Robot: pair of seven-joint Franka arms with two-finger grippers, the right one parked.
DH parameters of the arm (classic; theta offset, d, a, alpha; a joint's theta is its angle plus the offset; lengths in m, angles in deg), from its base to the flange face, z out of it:
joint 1: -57.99 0.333 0 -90
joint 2: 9.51 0 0 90
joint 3: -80.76 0.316 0.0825 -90
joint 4: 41.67 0 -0.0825 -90
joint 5: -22.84 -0.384 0 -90
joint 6: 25.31 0 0.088 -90
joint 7: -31.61 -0.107 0 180
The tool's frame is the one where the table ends.
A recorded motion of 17 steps. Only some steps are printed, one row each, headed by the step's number.
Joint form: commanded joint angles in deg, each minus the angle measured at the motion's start. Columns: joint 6, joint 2, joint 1, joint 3, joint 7, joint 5, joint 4.
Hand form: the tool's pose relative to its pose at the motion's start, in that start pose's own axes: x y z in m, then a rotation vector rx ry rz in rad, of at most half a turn. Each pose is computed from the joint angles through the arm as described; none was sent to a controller.
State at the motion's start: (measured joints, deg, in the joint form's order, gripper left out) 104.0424 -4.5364 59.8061 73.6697 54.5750 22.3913 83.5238
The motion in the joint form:
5: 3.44 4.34 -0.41 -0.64 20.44 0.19 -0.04
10: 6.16 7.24 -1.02 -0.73 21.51 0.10 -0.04
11: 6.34 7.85 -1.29 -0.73 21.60 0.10 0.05
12: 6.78 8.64 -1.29 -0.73 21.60 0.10 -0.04
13: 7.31 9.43 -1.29 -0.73 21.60 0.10 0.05
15: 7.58 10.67 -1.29 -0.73 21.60 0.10 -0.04
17: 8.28 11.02 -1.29 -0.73 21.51 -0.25 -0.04
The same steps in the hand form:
5: 0.0026 0.0118 0.0354 -0.0035 -0.0195 -0.3413
10: 0.0034 0.0196 0.0590 -0.0066 -0.0252 -0.3476
11: 0.0018 0.0217 0.0652 -0.0025 -0.0334 -0.3446
12: 0.0024 0.0221 0.0715 -0.0015 -0.0382 -0.3448
13: 0.0022 0.0220 0.0789 0.0003 -0.0442 -0.3451
15: 0.0019 0.0220 0.0898 0.0065 -0.0584 -0.3454
17: 0.0028 0.0224 0.0921 0.0055 -0.0514 -0.3395

